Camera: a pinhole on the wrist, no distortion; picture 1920 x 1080 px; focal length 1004.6 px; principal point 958.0 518.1 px. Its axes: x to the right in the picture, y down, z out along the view. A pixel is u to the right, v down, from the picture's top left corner.
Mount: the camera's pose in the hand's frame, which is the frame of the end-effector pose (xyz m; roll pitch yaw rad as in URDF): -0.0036 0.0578 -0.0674 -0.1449 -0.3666 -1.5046
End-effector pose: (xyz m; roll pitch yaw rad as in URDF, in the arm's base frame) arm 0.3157 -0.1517 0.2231 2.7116 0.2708 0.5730
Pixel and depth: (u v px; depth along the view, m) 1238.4 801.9 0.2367
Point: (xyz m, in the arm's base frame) 0.4452 -0.2404 0.0857
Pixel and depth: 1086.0 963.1 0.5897
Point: 0.7145 -0.3497 -0.1936
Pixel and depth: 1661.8 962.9 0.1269
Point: 0.3891 -0.1648 0.1475
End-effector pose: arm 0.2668 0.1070 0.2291 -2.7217 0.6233 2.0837
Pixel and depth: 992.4 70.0 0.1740
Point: 0.3848 0.0223 0.1472
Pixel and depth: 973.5 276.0 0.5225
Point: 0.4695 -0.1706 -0.1346
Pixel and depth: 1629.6 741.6 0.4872
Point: 0.0875 -0.1020 -0.2148
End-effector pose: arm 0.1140 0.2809 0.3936 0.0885 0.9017 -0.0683
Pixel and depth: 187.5 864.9 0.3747
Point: 0.3941 0.7105 0.3976
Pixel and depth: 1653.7 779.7 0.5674
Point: 0.6928 0.0903 0.5603
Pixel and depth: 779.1 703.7 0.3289
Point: 0.3636 0.4778 0.4617
